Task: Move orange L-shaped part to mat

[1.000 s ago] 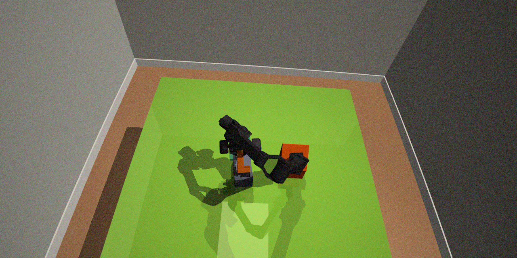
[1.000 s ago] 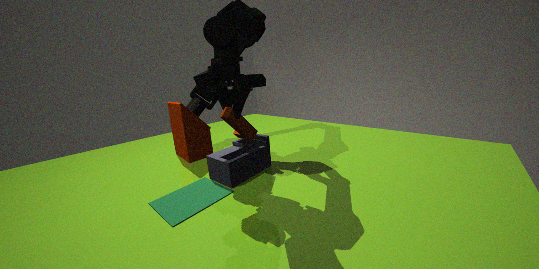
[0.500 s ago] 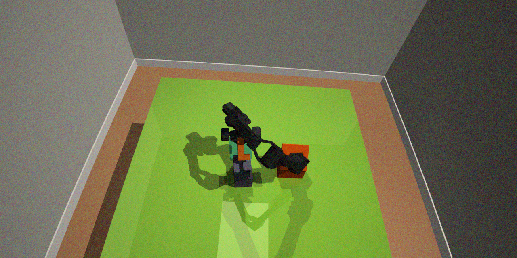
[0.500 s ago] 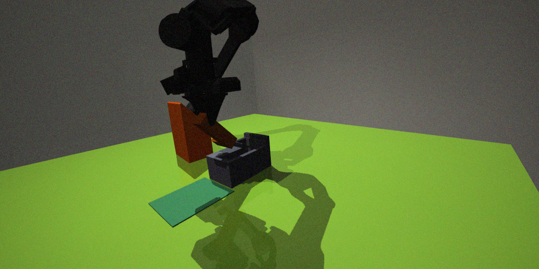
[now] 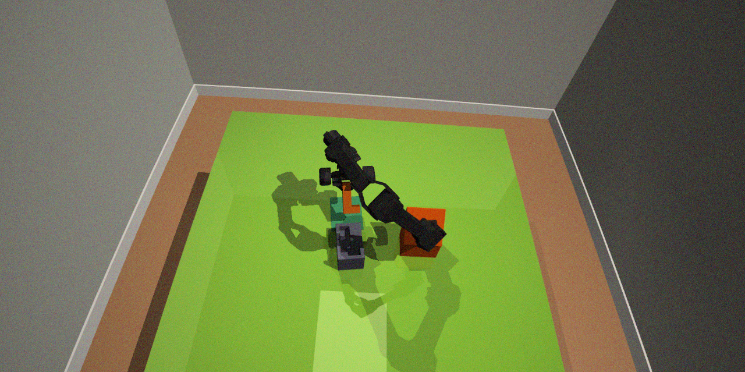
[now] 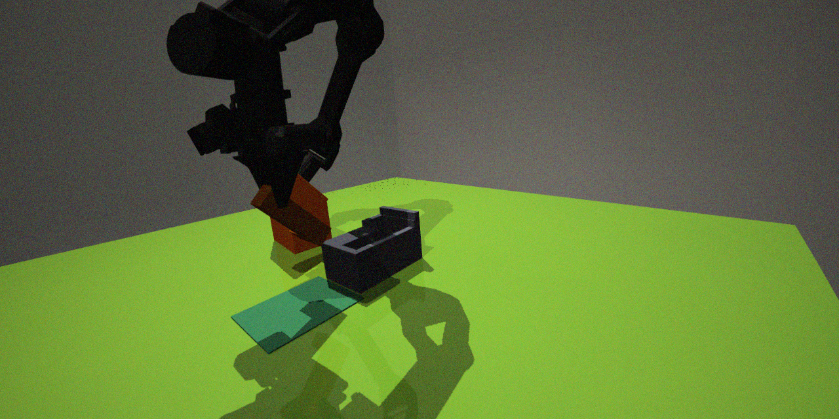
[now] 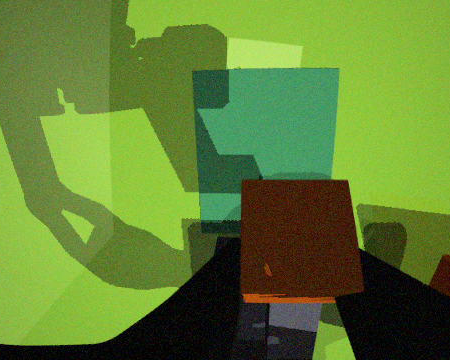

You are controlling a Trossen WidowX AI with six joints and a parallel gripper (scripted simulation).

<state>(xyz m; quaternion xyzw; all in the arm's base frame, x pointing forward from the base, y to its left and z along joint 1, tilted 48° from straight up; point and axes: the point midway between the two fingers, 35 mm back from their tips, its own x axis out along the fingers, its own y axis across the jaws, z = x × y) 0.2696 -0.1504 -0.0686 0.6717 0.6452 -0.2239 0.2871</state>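
Now: gripper tip 17 cm above the mat. Round my gripper tip: orange L-shaped part: 3 cm to the left, 3 cm below, 2 cm behind.
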